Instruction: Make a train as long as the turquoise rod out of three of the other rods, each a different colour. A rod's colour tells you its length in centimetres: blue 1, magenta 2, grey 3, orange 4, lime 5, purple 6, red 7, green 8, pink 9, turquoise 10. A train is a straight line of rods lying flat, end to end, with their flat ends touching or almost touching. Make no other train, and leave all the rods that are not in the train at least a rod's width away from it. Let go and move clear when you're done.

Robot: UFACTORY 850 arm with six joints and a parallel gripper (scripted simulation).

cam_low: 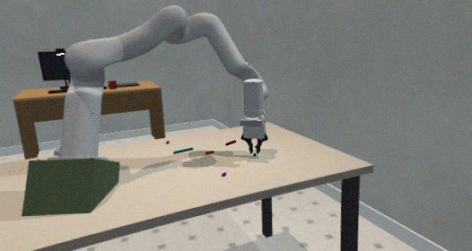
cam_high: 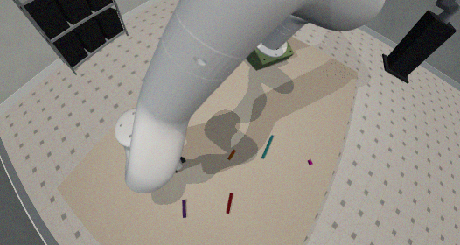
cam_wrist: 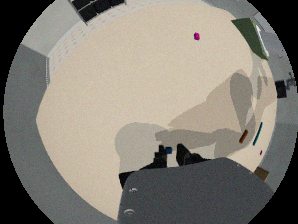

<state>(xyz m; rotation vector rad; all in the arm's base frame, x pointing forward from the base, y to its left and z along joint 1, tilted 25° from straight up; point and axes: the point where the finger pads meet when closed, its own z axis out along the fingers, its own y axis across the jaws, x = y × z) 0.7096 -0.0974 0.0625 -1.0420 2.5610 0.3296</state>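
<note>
The blue rod is 30 mm below my hand. Round my hand: red rod (230 mm to the left, 30 mm below); purple rod (110 mm to the left, 90 mm ahead, 30 mm below); orange rod (160 mm behind, 150 mm to the left, 30 mm below).
</note>
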